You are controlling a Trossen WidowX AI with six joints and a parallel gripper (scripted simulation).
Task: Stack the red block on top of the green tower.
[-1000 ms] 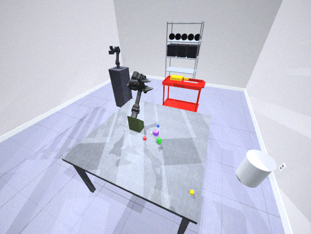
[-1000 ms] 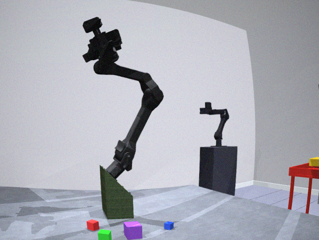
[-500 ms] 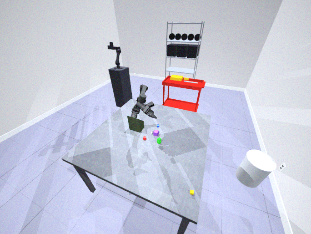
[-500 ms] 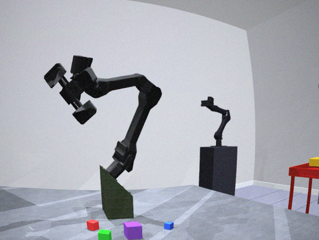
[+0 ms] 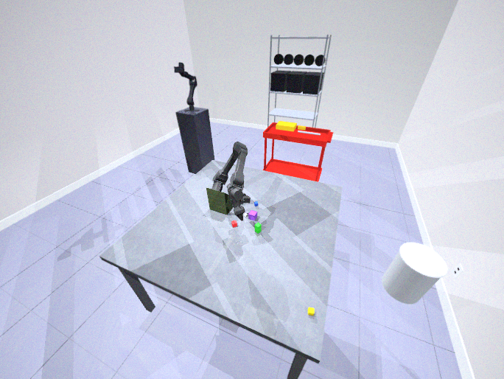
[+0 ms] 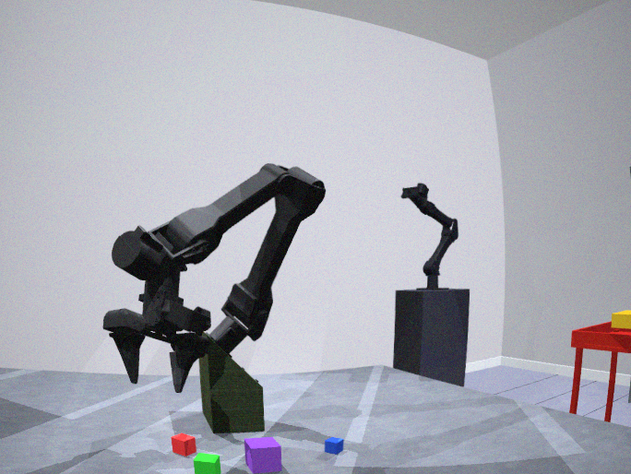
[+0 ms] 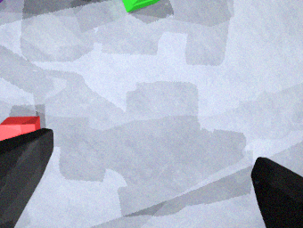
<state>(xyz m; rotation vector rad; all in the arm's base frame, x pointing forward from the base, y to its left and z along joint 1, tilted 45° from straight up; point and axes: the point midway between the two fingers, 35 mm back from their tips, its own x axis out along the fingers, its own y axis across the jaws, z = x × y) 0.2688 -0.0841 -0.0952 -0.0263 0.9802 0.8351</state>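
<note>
Now: the red block 13 cm below my gripper tip, 8 cm behind it and 4 cm to the left of it. From my gripper tip the other things lie so: purple cube (16 cm to the left, 12 cm below); blue cube (30 cm to the left, 13 cm below, 4 cm behind); green block (10 cm below, 9 cm ahead, 6 cm to the left).
</note>
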